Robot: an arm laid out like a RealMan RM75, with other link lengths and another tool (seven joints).
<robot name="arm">
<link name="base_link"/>
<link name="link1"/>
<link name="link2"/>
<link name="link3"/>
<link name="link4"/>
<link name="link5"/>
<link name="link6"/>
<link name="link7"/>
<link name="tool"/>
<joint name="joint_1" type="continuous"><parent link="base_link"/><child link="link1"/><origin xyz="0 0 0.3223"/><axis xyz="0 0 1"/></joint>
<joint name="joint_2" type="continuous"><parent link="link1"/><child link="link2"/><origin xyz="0 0 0"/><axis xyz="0 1 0"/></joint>
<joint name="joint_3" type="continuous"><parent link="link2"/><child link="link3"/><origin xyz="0 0 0.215"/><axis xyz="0 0 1"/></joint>
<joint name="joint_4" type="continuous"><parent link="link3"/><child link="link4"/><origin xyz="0 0 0"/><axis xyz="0 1 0"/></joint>
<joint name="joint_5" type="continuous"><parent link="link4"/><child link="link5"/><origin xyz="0 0 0.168"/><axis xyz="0 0 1"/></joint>
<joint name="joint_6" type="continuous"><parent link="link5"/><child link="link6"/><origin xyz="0 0 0"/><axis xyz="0 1 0"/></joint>
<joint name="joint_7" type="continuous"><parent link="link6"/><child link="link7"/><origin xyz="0 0 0.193"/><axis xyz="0 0 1"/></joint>
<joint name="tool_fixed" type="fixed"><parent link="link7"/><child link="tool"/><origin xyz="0.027 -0.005 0.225" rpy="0 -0.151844 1.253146"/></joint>
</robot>
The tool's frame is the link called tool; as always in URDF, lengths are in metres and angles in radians. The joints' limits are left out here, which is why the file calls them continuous.
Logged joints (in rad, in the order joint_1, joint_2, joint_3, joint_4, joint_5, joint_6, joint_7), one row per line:
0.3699 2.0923 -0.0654 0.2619 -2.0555 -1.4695 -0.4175
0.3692 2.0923 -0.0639 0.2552 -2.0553 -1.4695 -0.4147
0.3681 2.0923 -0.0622 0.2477 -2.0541 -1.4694 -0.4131
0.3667 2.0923 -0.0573 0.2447 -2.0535 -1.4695 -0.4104
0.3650 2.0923 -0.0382 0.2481 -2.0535 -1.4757 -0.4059
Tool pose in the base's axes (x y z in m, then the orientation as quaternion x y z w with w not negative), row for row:
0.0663 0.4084 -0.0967 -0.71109 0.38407 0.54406 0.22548
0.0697 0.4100 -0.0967 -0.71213 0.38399 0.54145 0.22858
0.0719 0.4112 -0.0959 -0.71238 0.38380 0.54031 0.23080
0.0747 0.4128 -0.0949 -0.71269 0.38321 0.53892 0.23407
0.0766 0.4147 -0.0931 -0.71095 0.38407 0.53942 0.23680
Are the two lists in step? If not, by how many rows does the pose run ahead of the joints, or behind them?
The pose runs 1 row behind the joints: the pose in row i belongs to the joints in row i - 1.
